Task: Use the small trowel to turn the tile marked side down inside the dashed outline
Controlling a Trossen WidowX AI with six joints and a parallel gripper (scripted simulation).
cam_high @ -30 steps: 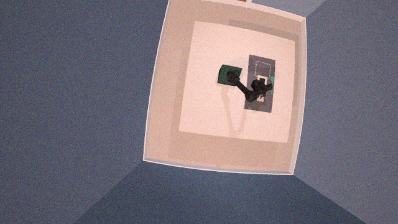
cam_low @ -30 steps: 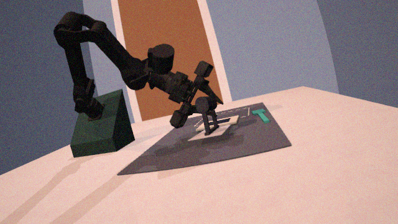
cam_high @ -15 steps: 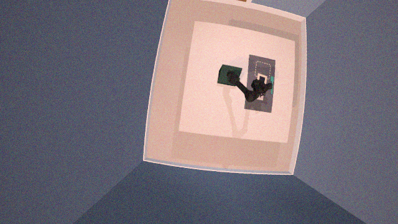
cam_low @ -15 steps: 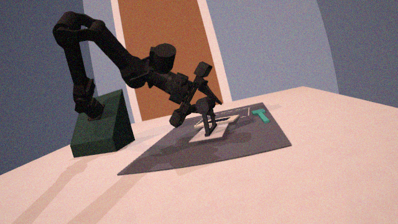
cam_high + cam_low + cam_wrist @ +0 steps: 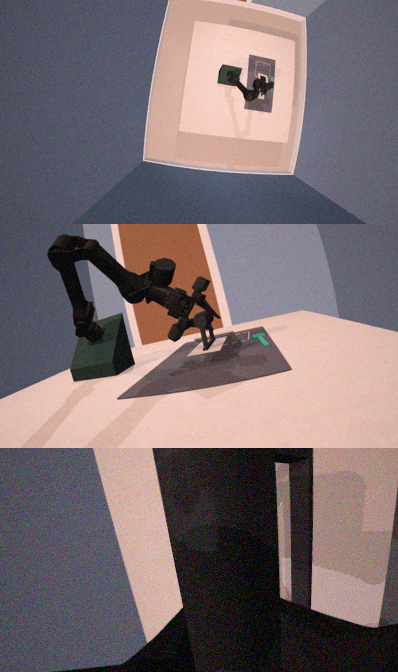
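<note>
My gripper tip is now 110 mm to the right of the cream tile, 60 mm above it and 30 mm past it. From my gripper tip the other things lie so: teal t-shaped piece: 100 mm to the left, 100 mm ahead, 80 mm below; then grey mat: 100 mm below, 60 mm to the left, 30 mm behind; then trowel: 30 mm behind, 10 mm below.
</note>
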